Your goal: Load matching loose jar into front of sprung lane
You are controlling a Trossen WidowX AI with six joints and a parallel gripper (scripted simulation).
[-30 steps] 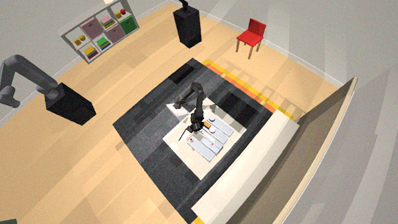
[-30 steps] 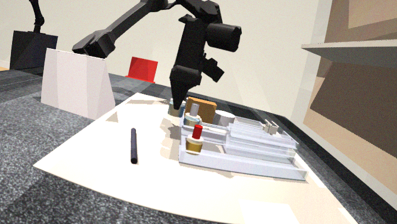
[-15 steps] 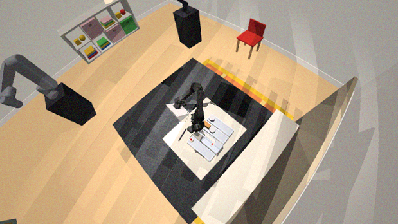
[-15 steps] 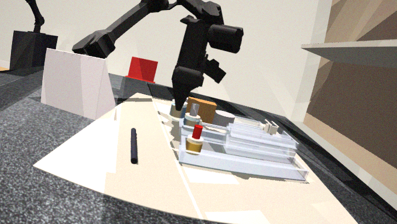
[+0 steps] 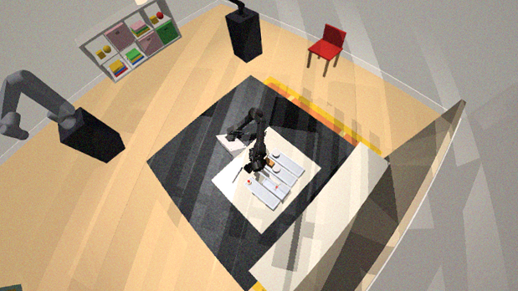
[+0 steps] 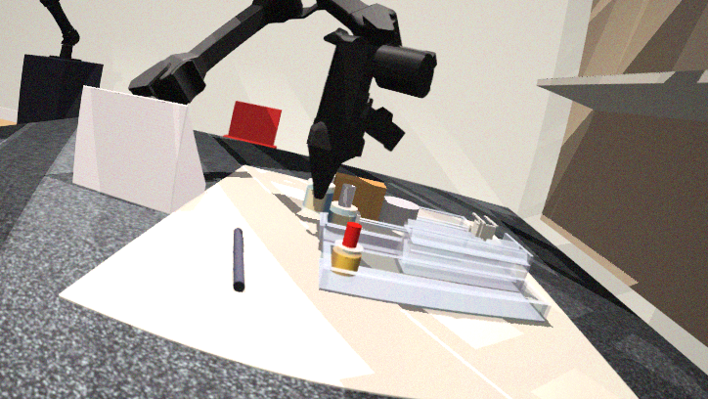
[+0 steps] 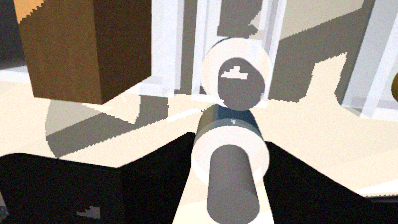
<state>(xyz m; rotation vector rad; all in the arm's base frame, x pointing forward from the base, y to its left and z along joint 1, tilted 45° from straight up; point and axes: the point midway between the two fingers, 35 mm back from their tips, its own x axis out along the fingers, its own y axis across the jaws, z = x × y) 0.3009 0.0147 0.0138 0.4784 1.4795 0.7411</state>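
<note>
Now: gripper tip 5 cm short of the brown box, 9 cm to the right of it and 2 cm above it. The rest, counted from my gripper tip: dark pen 5 cm behind, 15 cm to the right, 5 cm below.
</note>
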